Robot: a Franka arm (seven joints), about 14 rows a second.
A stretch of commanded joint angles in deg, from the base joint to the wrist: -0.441, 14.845, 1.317, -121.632, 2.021, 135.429, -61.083; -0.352, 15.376, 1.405, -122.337, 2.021, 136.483, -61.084; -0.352, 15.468, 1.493, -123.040, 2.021, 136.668, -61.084; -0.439, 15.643, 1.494, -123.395, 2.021, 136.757, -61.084; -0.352, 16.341, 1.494, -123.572, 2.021, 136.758, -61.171; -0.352, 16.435, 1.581, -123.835, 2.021, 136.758, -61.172; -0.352, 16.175, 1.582, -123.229, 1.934, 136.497, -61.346; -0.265, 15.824, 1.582, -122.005, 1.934, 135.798, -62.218; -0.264, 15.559, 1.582, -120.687, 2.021, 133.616, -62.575; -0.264, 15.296, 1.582, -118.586, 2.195, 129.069, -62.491; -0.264, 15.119, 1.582, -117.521, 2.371, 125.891, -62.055; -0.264, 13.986, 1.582, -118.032, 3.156, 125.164, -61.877; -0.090, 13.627, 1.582, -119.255, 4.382, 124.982, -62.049; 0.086, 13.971, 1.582, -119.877, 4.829, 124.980, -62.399; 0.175, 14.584, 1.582, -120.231, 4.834, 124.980, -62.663
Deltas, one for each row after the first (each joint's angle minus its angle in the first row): 0.089, 0.531, 0.088, -0.705, 0.000, 1.054, -0.001; 0.089, 0.623, 0.176, -1.408, 0.000, 1.239, -0.001; 0.002, 0.798, 0.177, -1.763, 0.000, 1.328, -0.001; 0.089, 1.496, 0.177, -1.940, 0.000, 1.329, -0.088; 0.089, 1.590, 0.264, -2.203, 0.000, 1.329, -0.089; 0.089, 1.330, 0.265, -1.597, -0.087, 1.068, -0.263; 0.176, 0.979, 0.265, -0.373, -0.087, 0.369, -1.135; 0.177, 0.714, 0.265, 0.945, 0.000, -1.813, -1.492; 0.177, 0.451, 0.265, 3.046, 0.174, -6.360, -1.408; 0.177, 0.274, 0.265, 4.111, 0.350, -9.538, -0.972; 0.177, -0.859, 0.265, 3.600, 1.135, -10.265, -0.794; 0.351, -1.218, 0.265, 2.377, 2.361, -10.447, -0.966; 0.527, -0.874, 0.265, 1.755, 2.808, -10.449, -1.316; 0.616, -0.261, 0.265, 1.401, 2.813, -10.449, -1.580
